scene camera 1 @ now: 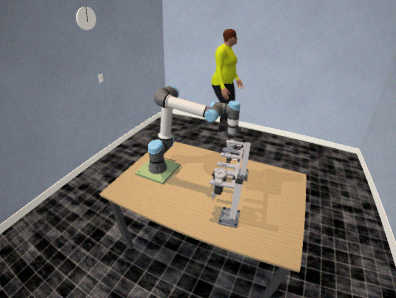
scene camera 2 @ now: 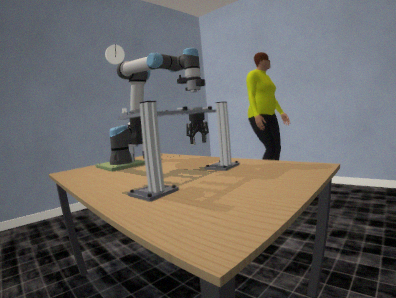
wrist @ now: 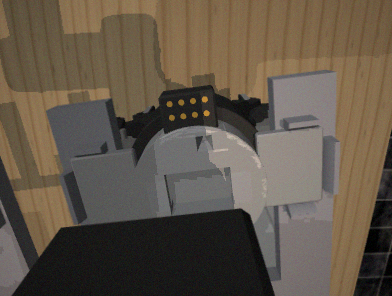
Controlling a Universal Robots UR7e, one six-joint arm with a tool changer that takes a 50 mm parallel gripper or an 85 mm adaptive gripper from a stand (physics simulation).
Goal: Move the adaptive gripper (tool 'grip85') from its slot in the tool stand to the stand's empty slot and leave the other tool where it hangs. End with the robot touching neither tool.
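Where they show: hand at its tool point: [scene camera 2: 194, 89]; arm's base at its link origin: [scene camera 1: 157, 168] [scene camera 2: 121, 162].
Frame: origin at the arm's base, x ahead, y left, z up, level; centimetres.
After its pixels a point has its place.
The adaptive gripper [scene camera 2: 198, 139] hangs upright in the far slot of the tool stand [scene camera 1: 236, 201] {y -16.2, x 73.1, z 15.2 cm} [scene camera 2: 152, 150] {y -16.2, x 74.6, z 13.7 cm} [wrist: 302, 100] {y 26.6, x 47.3, z 26.4 cm}, black fingers apart and empty. In the wrist view its round coupling plate [wrist: 247, 180] {y 24.2, x 50.9, z 28.2 cm} and black contact block [wrist: 187, 111] {y 21.2, x 48.0, z 28.0 cm} sit between two grey fork arms; its fingertips are mostly hidden there. The arm's bare tool flange [scene camera 1: 232, 128] {y 19.1, x 52.7, z 41.4 cm} [scene camera 2: 192, 86] {y 19.5, x 53.6, z 38.5 cm} is above it, with a visible gap, and bears no tool. The other tool [scene camera 1: 218, 189] {y -16.1, x 61.1, z 19.1 cm} hangs in the near slot. The empty slot is hard to make out among the fork arms in scene camera 1.
The stand's two posts rise from dark base plates [scene camera 1: 229, 218] {y -17.8, x 71.1, z 0.2 cm} on the wooden table [scene camera 1: 175, 200] {y -20.5, x 32.1, z -1.8 cm} [scene camera 2: 240, 220] {y -13.9, x 108.7, z -1.8 cm}. The arm's green base plate [scene camera 1: 170, 172] {y 1.1, x 12.1, z 0.0 cm} [scene camera 2: 105, 166] {y -11.6, x 1.6, z -0.2 cm} is at the table's other side. A person in a yellow top [scene camera 1: 226, 65] [scene camera 2: 262, 90] stands beyond the table.
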